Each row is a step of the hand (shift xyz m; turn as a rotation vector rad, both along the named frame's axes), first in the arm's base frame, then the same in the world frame.
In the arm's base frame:
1: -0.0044 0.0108 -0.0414 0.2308 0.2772 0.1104
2: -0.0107 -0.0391 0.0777 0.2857 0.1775 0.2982
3: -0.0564 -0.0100 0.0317 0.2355 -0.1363 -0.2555
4: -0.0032 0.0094 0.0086 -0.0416 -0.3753 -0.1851
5: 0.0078 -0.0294 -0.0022 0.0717 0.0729 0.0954
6: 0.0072 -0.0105 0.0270 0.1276 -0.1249 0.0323
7: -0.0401 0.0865 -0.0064 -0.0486 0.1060 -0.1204
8: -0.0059 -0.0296 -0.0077 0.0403 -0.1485 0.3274
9: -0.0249 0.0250 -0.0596 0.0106 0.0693 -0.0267
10: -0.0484 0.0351 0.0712 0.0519 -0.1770 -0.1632
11: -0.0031 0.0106 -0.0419 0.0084 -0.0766 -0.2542
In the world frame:
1: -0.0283 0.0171 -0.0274 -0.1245 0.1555 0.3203
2: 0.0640 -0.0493 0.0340 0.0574 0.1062 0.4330
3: 0.0063 -0.0650 -0.0044 0.0733 0.3261 -0.1662
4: -0.0053 -0.0067 0.0100 0.2299 0.0421 -0.3496
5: 0.0264 0.0068 -0.0136 -0.0010 0.0175 0.1387
6: 0.0227 -0.0075 0.0179 0.1571 0.0900 0.0123
7: -0.0882 -0.0284 0.0233 -0.1565 0.0215 -0.0561
8: 0.0204 -0.0024 -0.0234 0.2798 -0.1331 0.1867
9: -0.0542 0.0089 -0.0422 -0.0679 0.0250 0.0199
10: -0.0131 -0.0760 0.0519 0.0960 0.1195 -0.1928
11: -0.0280 0.0185 -0.0274 -0.0416 0.1307 -0.2275

